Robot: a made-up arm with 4 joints.
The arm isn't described. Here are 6 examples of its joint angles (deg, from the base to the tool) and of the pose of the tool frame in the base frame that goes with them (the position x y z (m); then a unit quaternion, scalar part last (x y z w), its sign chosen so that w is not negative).
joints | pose
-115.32 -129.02 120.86 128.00 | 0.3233 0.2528 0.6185 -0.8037 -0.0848 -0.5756 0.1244
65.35 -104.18 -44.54 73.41 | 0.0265 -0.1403 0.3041 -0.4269 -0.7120 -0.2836 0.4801
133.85 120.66 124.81 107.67 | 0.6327 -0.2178 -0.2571 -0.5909 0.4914 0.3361 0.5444
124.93 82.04 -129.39 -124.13 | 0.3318 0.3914 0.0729 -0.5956 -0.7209 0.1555 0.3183
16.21 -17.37 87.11 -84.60 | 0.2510 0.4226 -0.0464 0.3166 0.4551 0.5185 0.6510
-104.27 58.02 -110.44 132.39 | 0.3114 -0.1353 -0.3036 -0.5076 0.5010 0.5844 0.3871
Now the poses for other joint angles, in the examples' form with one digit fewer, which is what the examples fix.
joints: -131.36 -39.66 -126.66 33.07
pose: -0.189 0.294 0.039 0.518 0.812 -0.265 0.047
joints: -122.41 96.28 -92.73 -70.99
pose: 0.430 0.081 -0.293 0.520 0.673 -0.212 0.482
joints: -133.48 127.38 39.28 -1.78
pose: 0.270 0.175 0.510 -0.501 -0.209 -0.831 0.120
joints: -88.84 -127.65 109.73 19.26
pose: 0.203 0.350 0.516 -0.458 -0.595 -0.206 0.627
